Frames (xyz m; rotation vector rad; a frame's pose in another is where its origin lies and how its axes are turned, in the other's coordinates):
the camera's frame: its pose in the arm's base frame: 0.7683 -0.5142 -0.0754 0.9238 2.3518 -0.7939
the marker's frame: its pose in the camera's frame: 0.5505 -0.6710 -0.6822 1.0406 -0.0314 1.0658
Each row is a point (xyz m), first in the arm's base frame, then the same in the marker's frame.
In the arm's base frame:
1: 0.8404 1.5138 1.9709
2: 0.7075 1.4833 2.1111
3: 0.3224 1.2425 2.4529
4: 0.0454 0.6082 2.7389
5: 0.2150 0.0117 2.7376
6: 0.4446 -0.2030 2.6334
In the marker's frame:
1: -0.6442 -0.6344 -2.4788
2: -0.8168 -0.7124 -2.4300
3: -1.3097 -0.8237 -2.1696
4: -1.8548 -0.5718 -1.7221
5: -2.0076 -0.0228 -1.4776
6: -1.9236 0.2970 -1.4597

